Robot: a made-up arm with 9 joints. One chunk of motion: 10 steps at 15 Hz.
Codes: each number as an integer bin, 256 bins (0 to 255) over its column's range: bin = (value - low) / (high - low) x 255, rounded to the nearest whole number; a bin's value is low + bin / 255 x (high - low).
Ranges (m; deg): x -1.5..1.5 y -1.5..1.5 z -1.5..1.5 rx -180..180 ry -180..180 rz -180..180
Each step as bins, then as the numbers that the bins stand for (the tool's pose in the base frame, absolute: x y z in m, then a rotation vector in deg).
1 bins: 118 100 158 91 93 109
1 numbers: -0.1118 -0.3235 0.3588 -51.53 -48.71 -26.12
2 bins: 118 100 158 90 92 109
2 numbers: -0.1118 -0.3235 0.3588 -52.94 -50.12 -26.12
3 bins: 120 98 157 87 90 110
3 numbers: -0.0882 -0.3471 0.3471 -57.18 -52.94 -24.71
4 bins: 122 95 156 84 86 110
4 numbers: -0.0647 -0.3824 0.3353 -61.41 -58.59 -24.71
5 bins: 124 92 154 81 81 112
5 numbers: -0.0412 -0.4176 0.3118 -65.65 -65.65 -21.88
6 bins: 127 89 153 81 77 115
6 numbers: -0.0059 -0.4529 0.3000 -65.65 -71.29 -17.65
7 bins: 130 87 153 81 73 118
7 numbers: 0.0294 -0.4765 0.3000 -65.65 -76.94 -13.41
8 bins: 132 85 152 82 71 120
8 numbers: 0.0529 -0.5000 0.2882 -64.24 -79.76 -10.59
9 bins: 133 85 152 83 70 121
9 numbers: 0.0647 -0.5000 0.2882 -62.82 -81.18 -9.18
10 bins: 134 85 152 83 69 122
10 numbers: 0.0765 -0.5000 0.2882 -62.82 -82.59 -7.76
